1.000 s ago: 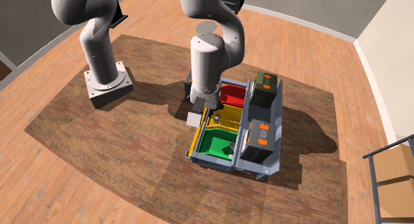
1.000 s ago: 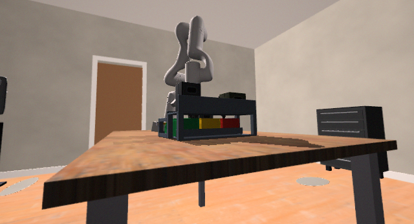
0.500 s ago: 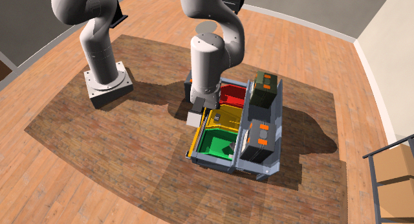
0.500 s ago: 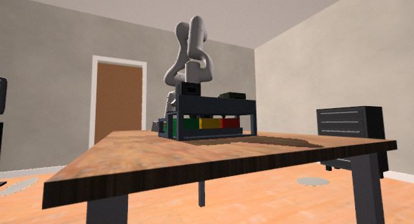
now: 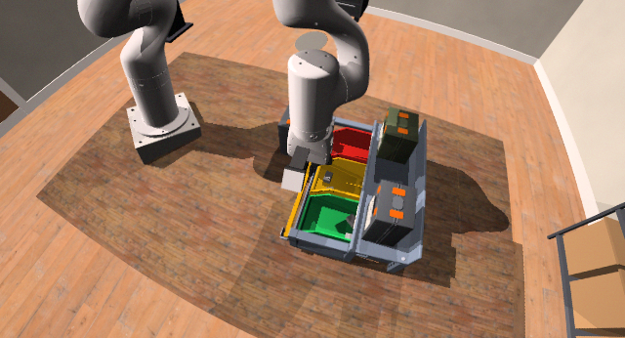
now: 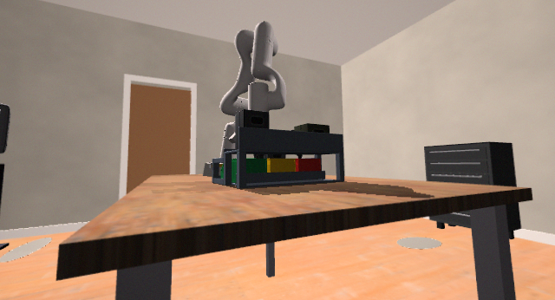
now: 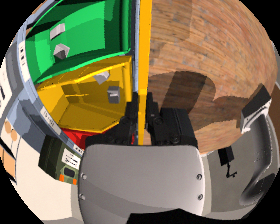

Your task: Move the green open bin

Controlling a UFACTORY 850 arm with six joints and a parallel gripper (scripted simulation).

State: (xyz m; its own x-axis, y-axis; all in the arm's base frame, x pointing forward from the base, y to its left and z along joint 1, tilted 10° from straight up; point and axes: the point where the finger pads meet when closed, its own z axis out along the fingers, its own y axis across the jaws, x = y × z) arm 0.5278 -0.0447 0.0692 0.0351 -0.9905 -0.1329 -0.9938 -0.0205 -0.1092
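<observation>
Right now the yellow bar is 20 mm below my hand. Round my hand: red bin (100 mm ahead, 120 mm to the left, 30 mm below); then yellow bin (100 mm ahead, 30 mm below); then green bin (110 mm ahead, 110 mm to the right, 30 mm below).
</observation>
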